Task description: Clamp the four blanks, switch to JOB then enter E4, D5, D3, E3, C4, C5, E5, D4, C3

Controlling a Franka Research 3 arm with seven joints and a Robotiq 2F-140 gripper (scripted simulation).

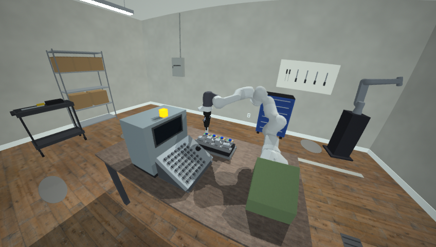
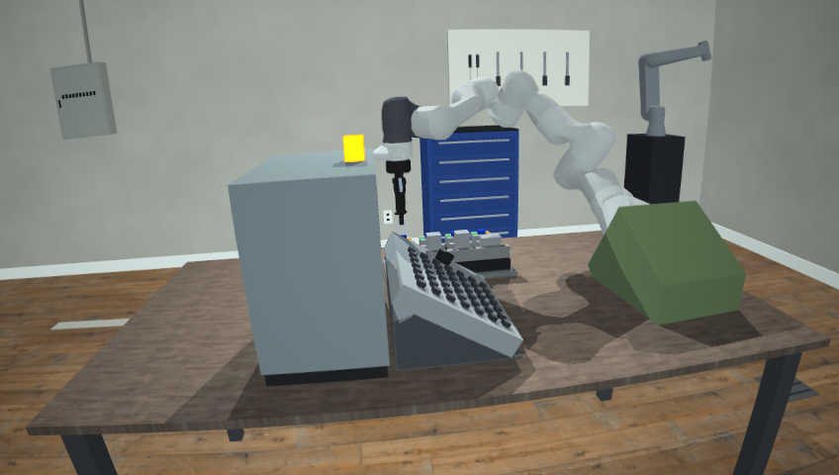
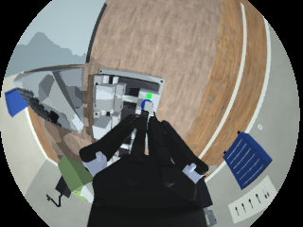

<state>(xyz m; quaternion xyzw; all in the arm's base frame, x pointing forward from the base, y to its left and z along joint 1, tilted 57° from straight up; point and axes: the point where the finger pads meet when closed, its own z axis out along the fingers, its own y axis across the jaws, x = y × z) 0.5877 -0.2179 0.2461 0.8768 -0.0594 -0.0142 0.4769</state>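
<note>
Right now the black selector knob is 300 mm to the left of my hand, 50 mm behind it and 10 mm below it. Also, from my hand: key D3: 500 mm to the left, 30 mm behind, 20 mm below; then sloped keypad: 410 mm to the left, 60 mm below, 20 mm behind.
</note>
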